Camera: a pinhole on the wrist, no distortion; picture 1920 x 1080 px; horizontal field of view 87.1 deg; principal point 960.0 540.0 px. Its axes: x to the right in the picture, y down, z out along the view. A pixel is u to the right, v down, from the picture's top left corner.
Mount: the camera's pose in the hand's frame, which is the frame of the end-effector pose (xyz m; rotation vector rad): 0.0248 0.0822 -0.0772 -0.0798 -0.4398 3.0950
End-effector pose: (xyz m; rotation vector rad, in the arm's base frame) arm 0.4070 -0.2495 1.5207 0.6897 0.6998 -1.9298
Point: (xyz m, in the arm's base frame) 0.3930 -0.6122 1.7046
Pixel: 771.2 206.8
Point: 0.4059 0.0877 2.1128
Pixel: outside the picture
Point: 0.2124 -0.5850 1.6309
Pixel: 517.6 583.1
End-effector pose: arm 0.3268 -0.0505 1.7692 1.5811 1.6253 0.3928
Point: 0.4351 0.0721 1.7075
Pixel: 84.3 451.3
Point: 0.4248 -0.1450 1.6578
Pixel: 1148.0 681.2
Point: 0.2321 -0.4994 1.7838
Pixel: outside the picture
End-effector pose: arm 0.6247 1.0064 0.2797 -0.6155 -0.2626 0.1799
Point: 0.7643 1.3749 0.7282
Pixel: 404.9 352.8
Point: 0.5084 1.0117 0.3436
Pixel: 1542.5 833.3
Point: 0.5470 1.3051 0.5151
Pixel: 865.1 182.0
